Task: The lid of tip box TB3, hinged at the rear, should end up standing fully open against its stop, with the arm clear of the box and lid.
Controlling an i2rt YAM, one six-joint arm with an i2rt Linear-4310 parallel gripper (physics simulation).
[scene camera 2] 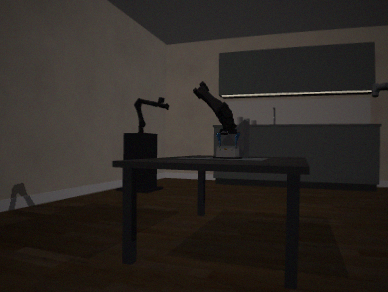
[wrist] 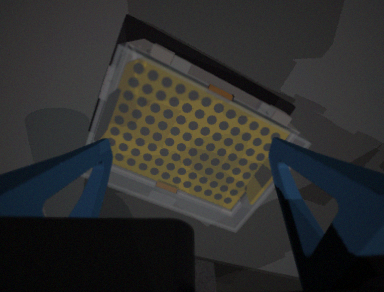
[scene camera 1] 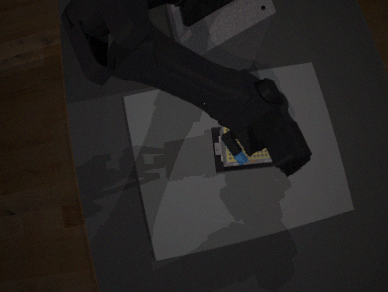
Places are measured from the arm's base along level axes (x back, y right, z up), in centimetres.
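Pixels of known places: gripper, between the fingertips: [scene camera 2: 228,145] [wrist: 190,147].
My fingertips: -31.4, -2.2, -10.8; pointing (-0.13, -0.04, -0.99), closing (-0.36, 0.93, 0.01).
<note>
Ahead of a thing's pixels: the offset from my fingertips to its middle, as dx, dy, dz. "spot": to the spot under its first point. Level surfaces: height alone.
Tip box TB3 @(+0.9, +0.3, -3.9) [scene camera 1: 262,155] [scene camera 2: 228,152] [wrist: 176,108] sits upright on a dark base plate @(spot: -2.0, +7.5, -7.0) [scene camera 1: 219,164] [wrist: 205,61], with a yellow, many-holed rack inside. A clear lid @(spot: +4.7, +4.1, +0.0) [wrist: 220,218] appears to lie over the rack in the wrist view; its exact angle is hard to tell in the dim light. Orange tabs [wrist: 220,92] [wrist: 166,187] show on two long sides. My gripper [scene camera 2: 228,140] [wrist: 190,147] is open above the box, its blue fingers wide apart near the two short sides. Nothing is held. In scene camera 1 the wrist hides the box's right part and one finger.
The box stands on a light square mat @(dz -7.8) [scene camera 1: 180,225] on the dark table @(dz -8.3) [scene camera 2: 175,163]. A pale speckled block [scene camera 1: 240,25] lies behind the arm. Another arm [scene camera 2: 141,112] stands on a black pedestal [scene camera 2: 140,155] in the background, left of a grey counter [scene camera 2: 310,155].
</note>
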